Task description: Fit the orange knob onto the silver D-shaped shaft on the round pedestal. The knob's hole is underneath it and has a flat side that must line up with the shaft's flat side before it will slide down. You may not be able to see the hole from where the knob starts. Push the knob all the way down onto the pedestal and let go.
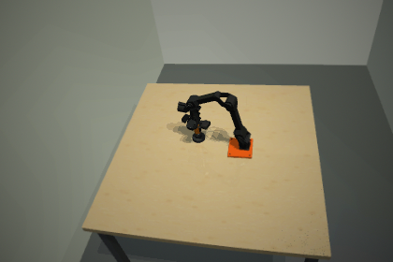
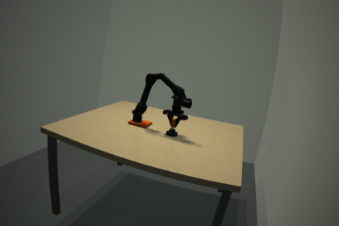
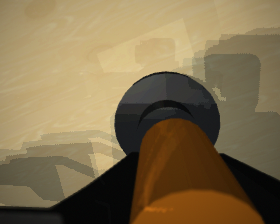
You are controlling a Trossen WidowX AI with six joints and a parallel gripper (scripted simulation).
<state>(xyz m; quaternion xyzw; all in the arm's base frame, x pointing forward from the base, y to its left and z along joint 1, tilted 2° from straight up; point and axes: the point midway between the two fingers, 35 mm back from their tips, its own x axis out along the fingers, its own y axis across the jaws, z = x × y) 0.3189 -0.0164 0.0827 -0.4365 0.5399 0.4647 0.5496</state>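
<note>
Right now the orange knob is 3 cm above my gripper tip. Round my gripper tip: round dark pedestal 4 cm below.
</note>
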